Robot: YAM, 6 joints.
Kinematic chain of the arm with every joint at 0, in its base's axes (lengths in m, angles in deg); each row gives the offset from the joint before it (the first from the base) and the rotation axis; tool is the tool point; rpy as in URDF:
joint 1: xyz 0 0 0.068 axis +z
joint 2: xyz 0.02 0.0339 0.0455 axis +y
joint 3: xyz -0.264 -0.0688 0 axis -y
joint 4: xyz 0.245 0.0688 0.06 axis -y
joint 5: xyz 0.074 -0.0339 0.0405 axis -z
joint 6: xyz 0.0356 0 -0.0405 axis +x
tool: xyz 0 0 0 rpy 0 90 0
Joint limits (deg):
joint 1: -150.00..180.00
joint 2: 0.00..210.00
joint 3: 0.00..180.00
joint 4: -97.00..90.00
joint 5: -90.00..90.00
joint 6: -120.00..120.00
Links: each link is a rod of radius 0.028 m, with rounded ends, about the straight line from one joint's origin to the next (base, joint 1, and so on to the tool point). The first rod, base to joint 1, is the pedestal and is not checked.
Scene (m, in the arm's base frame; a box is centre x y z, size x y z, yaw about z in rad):
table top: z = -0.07
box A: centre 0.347 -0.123 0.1 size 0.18 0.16 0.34 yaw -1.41
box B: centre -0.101 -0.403 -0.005 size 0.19 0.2 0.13 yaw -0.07
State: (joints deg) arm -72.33 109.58 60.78 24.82 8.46 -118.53
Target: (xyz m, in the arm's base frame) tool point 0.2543 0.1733 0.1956
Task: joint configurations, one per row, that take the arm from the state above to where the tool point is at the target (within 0.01 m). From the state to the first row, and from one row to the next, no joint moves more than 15 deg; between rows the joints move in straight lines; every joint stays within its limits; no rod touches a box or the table.
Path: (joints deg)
1: -61.93 95.37 52.10 13.80 5.66 -109.24
2: -51.54 81.16 43.41 2.77 2.86 -99.95
3: -41.14 66.94 34.73 -8.25 0.07 -90.66
4: -30.75 52.73 26.05 -19.28 -2.73 -81.37
5: -20.35 38.52 17.37 -30.30 -5.53 -72.08
6: -9.96 24.31 8.68 -41.33 -8.33 -62.79
7: 0.44 10.10 0.00 -52.35 -11.12 -53.49
8: 7.11 24.98 7.80 -37.96 -9.74 -66.50
9: 13.78 39.87 15.60 -23.57 -8.35 -79.51
10: 20.45 54.75 23.40 -9.18 -6.97 -92.52
11: 27.12 69.64 31.19 5.20 -5.58 -105.52
12: 33.79 84.52 38.99 19.59 -4.19 -118.53

